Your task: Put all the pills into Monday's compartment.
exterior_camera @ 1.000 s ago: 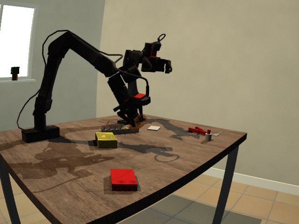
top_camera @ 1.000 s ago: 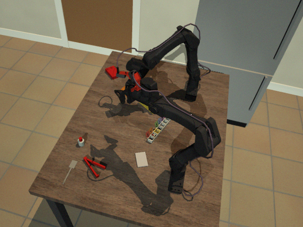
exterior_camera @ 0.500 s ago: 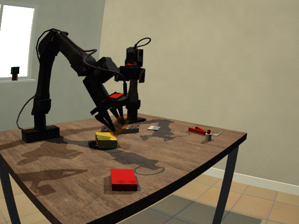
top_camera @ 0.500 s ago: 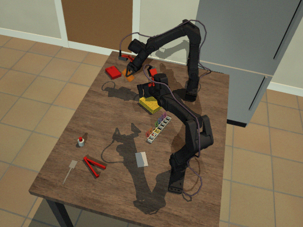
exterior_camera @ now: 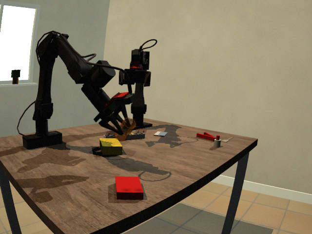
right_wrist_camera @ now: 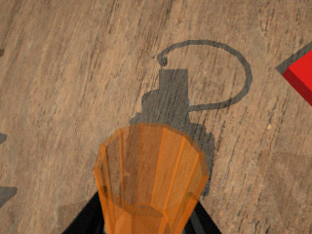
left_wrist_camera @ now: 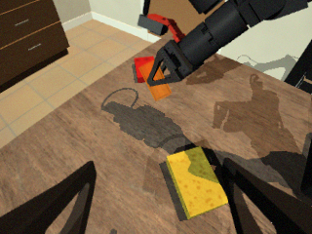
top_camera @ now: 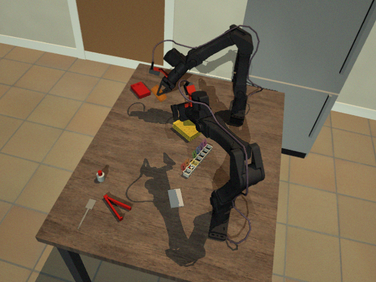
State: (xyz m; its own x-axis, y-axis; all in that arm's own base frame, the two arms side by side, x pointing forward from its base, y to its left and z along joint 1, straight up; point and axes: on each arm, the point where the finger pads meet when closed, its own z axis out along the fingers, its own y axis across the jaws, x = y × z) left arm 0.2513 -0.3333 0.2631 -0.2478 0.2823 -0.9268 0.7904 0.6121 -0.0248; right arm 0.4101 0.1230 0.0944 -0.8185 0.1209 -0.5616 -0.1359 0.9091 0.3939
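Right now my right hand is 20 mm above the orange pill bottle and 10 mm past it. Also, from my right hand: white card (500 mm to the left, 210 mm behind, 130 mm below).
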